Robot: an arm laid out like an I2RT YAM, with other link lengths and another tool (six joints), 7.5 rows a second.
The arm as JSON. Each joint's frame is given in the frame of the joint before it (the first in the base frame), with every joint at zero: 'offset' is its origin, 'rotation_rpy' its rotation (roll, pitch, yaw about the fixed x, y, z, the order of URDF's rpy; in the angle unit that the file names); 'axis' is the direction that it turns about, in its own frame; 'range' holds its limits. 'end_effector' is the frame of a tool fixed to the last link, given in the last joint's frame.
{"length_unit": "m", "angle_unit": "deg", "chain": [
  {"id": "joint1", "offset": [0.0, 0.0, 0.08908], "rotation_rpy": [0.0, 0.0, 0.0], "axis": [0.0, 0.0, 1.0], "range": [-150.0, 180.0]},
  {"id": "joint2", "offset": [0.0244, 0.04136, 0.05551], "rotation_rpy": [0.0, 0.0, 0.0], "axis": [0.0, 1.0, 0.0], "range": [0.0, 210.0]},
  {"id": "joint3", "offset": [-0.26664, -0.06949, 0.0], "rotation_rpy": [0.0, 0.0, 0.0], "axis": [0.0, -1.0, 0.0], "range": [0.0, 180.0]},
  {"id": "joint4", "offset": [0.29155, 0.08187, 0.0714], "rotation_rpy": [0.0, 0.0, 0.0], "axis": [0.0, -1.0, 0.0], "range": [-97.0, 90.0]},
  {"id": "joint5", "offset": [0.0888, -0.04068, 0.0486], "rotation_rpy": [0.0, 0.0, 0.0], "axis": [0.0, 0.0, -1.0], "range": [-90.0, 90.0]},
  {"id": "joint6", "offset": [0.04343, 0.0, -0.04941], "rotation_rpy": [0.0, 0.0, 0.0], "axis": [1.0, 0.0, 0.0], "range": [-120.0, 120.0]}
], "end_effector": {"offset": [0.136, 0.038, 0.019], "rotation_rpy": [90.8, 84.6, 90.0]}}
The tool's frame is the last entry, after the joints.
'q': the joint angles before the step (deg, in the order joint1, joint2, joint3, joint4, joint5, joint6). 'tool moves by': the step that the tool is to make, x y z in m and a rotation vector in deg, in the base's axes. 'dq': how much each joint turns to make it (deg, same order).
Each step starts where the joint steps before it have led.
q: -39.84, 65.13, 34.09, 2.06, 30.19, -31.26
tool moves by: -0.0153, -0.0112, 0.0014, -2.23, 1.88, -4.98
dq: -0.19, 0.37, -0.16, 0.68, 5.60, -0.29
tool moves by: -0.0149, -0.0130, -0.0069, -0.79, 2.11, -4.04
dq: -1.32, 1.75, -0.06, 1.02, 3.34, -0.50
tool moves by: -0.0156, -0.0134, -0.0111, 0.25, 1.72, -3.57
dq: -2.07, 2.23, -0.02, 0.88, 1.79, -0.11
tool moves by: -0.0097, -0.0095, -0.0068, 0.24, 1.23, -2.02
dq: -1.54, 1.72, 0.27, 0.70, 0.77, -0.44
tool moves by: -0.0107, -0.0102, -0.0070, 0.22, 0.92, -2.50
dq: -1.60, 1.97, 0.38, 0.75, 1.03, 0.07
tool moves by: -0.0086, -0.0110, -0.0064, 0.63, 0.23, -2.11
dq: -1.80, 2.23, 0.93, 0.32, 0.12, 0.53
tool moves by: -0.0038, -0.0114, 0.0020, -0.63, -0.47, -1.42
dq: -1.32, 1.67, 1.08, 1.36, 0.12, 0.01
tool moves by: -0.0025, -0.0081, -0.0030, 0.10, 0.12, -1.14
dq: -0.82, 1.96, 1.05, 0.61, 0.28, 0.21
